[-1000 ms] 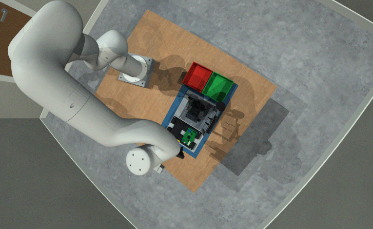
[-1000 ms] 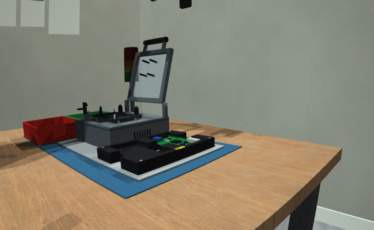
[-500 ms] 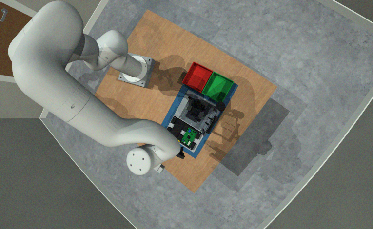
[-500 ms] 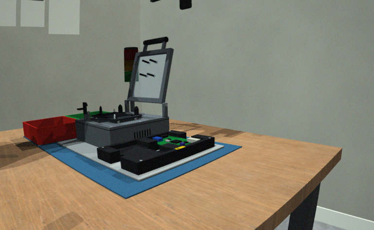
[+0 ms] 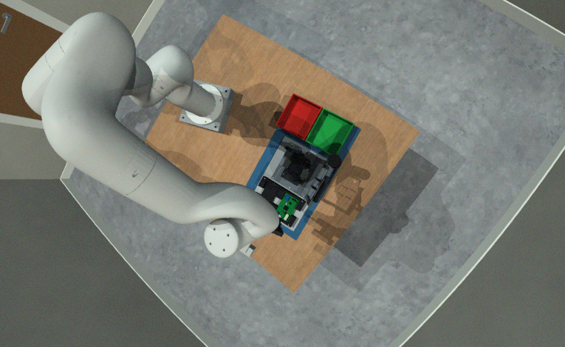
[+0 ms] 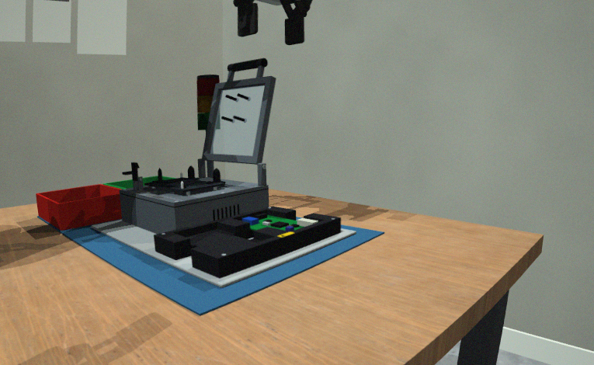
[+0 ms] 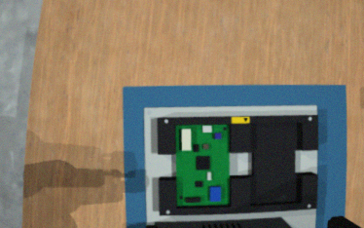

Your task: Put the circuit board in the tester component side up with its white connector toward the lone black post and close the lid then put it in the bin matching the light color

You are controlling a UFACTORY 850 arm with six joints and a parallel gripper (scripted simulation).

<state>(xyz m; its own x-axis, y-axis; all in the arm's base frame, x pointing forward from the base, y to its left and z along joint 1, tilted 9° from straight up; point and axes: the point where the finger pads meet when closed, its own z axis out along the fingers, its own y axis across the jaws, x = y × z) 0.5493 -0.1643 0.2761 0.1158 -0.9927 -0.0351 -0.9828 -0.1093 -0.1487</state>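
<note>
Now: hand 26 cm above the green circuit board. Round my hand: black hook (21 cm to the left, 20 cm below, 13 cm behind); then see-through lid (18 cm to the left, 10 cm below, 7 cm ahead); then green bin (37 cm to the left, 27 cm below, 4 cm behind).
</note>
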